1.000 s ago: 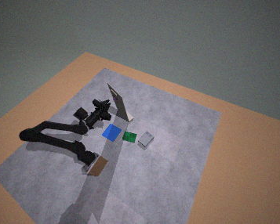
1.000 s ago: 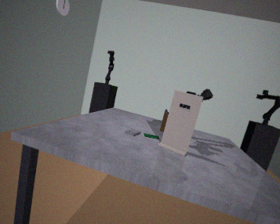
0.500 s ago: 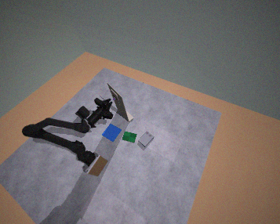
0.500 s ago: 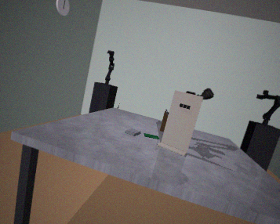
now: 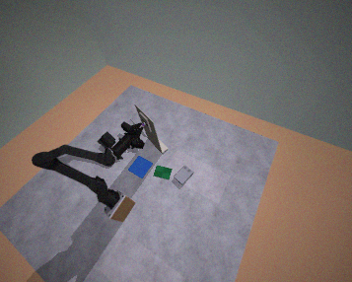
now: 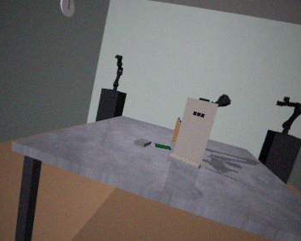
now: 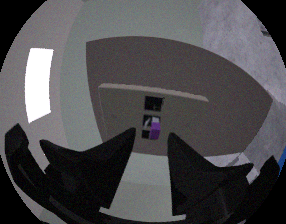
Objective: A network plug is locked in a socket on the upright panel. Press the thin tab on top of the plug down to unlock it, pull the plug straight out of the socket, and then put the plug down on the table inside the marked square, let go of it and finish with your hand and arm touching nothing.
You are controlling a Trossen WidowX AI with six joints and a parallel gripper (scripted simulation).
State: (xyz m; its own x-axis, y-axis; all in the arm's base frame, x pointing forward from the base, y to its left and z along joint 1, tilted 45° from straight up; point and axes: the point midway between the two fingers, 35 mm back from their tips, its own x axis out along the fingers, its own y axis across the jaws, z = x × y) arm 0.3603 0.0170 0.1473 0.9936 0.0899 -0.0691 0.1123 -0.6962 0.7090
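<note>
Now: gripper tip 2 cm short of the plug. From my gripper tip the other things lie so: beige panel 11 cm below, 4 cm ahead, 1 cm to the right; then green tile 27 cm below, 17 cm to the right, 9 cm behind; then blue square 27 cm below, 15 cm behind, 3 cm to the right.
</note>
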